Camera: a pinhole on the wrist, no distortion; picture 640 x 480 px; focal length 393.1 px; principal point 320.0 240.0 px. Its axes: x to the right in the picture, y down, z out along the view. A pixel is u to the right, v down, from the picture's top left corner.
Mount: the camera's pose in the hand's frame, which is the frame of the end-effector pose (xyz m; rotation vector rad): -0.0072 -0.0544 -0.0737 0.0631 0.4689 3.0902
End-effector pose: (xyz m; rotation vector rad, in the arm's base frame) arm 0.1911 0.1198 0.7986 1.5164 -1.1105 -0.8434
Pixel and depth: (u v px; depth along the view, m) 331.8 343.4 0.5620
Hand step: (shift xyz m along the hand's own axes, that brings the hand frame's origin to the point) -0.0017 -0.0287 0.5071
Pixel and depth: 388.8 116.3 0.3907
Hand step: -0.0579 0.1802 0.2652
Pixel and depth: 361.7 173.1 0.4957
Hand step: -0.0380 0.1741 0.3762
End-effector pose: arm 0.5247 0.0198 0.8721 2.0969 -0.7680 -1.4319
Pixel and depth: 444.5 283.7 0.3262
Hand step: -0.0970 0.0098 0.2522
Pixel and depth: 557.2 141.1 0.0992
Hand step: -0.0626 0.0001 0.0158
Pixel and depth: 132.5 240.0 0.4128
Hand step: 0.2069 0.0637 0.3128
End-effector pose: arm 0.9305 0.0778 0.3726 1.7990 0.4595 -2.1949
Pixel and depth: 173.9 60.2 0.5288
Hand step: 0.2137 0.3290 0.3517
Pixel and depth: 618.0 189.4 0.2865
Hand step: -0.2118 0.0703 0.1969
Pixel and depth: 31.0 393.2 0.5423
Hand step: 0.4121 -0.1041 0.4915
